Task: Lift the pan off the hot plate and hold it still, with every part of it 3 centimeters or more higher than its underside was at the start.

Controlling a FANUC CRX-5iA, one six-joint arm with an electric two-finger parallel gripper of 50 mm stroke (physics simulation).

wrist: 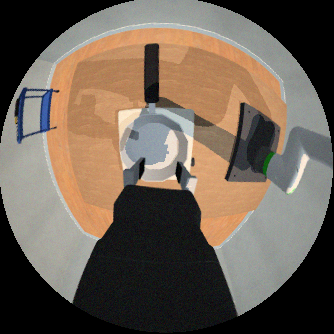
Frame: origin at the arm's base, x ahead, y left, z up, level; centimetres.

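Where they show: gripper, between the fingertips: (160, 165); arm's base, origin of its link: (261, 159).
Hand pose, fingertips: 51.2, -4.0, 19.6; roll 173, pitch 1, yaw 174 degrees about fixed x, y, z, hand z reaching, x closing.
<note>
Each offset is from my fingertips to the top centre of the thing, as dx, dy, dz. "spot": to the spot under its first point. Level surfaces: height alone.
The grey round pan (152, 145) sits on the cream square hot plate @[spot: -7.6, -8.8, -16.1] (188, 117). Its black handle @[+3.0, -20.6, -6.7] (152, 72) points to the top of the view, away from my gripper. My gripper (160, 165) is open and empty, its two fingertips spread over the near edge of the pan, one to each side. The handle lies well beyond the fingertips. How high the fingertips are above the pan's rim is hard to tell. The near side of the hot plate is partly hidden by the pan and the fingers.
The robot's base plate (234, 157) and grey arm (295, 160) stand at the right of the wooden table @[dz -22.3] (100, 175). A small dark knob @[-10.3, +6.3, -17.3] (193, 161) shows at the hot plate's right side. A blue cart (46, 111) stands off the table at the left.
</note>
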